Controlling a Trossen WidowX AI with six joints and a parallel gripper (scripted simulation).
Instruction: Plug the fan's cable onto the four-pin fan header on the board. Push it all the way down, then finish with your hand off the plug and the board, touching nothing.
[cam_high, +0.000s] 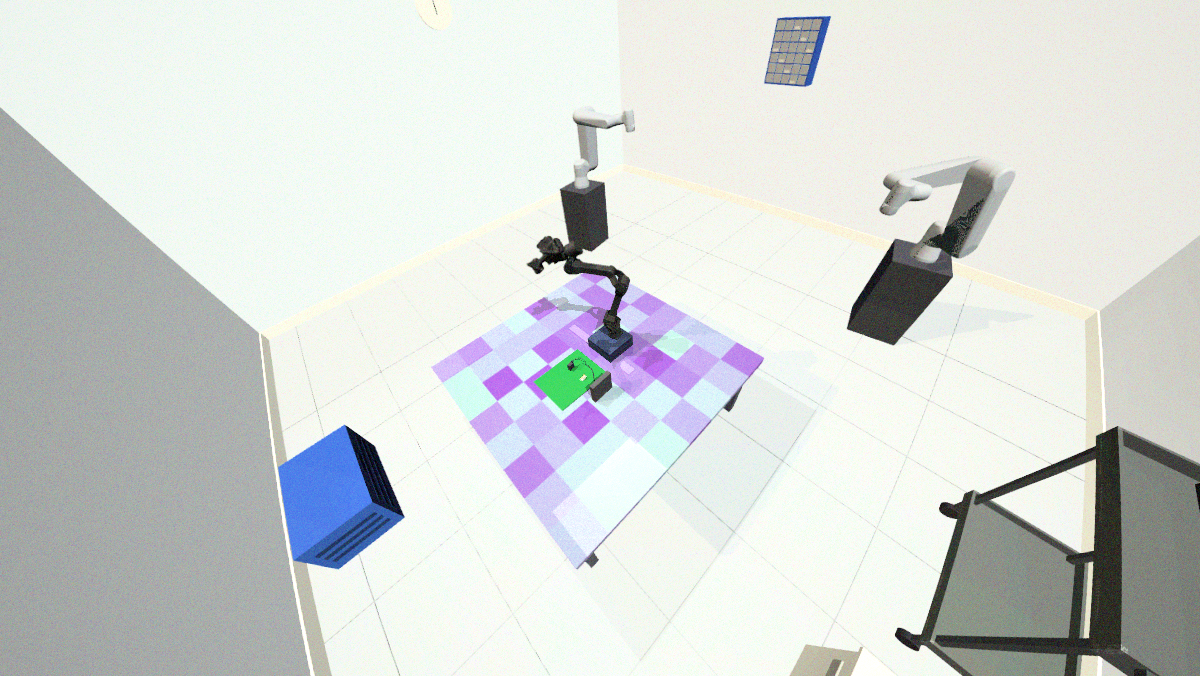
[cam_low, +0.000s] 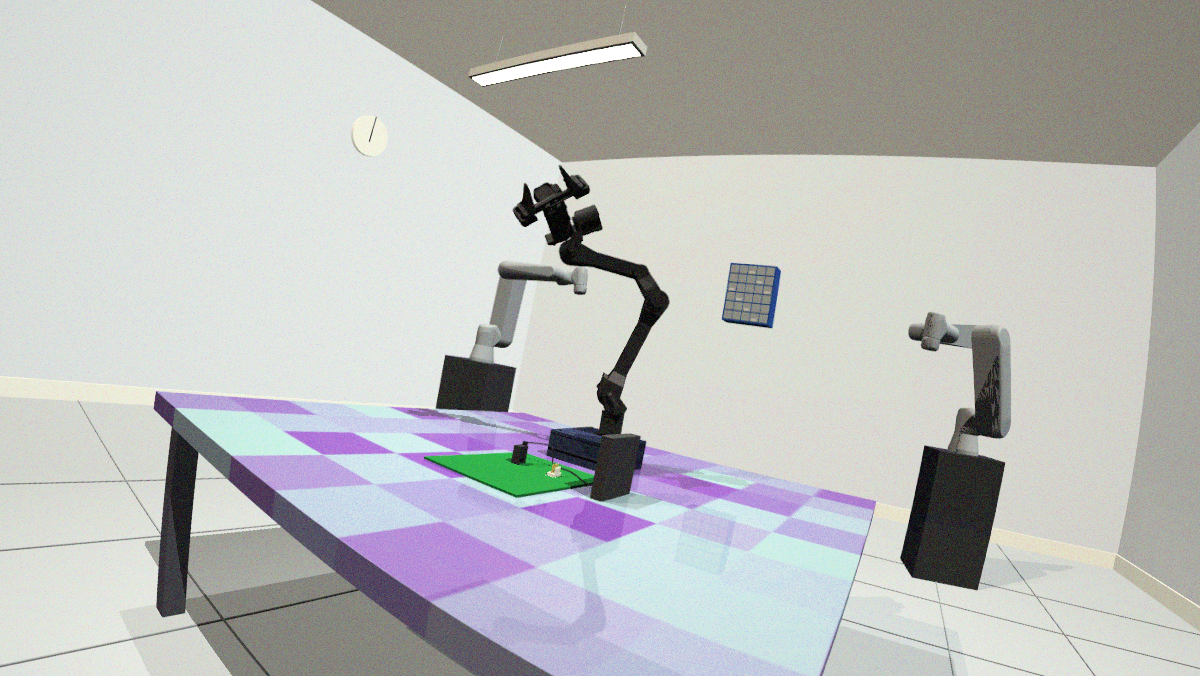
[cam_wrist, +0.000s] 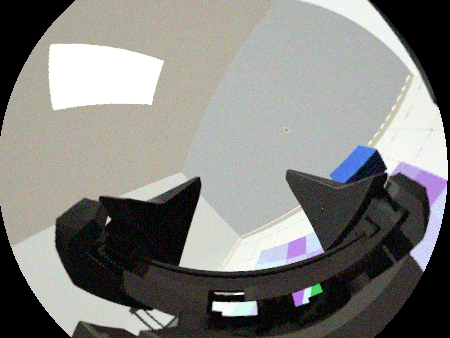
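Now: the black plug 2 cm ahead of my gripper tip, 9 cm to the left of it and 63 cm below it. Round my gripper tip: green board 7 cm ahead, 12 cm to the left, 66 cm below; dark fan block 5 cm ahead, 31 cm to the left, 59 cm below; cream four-pin header 3 cm ahead, 18 cm to the left, 65 cm below.
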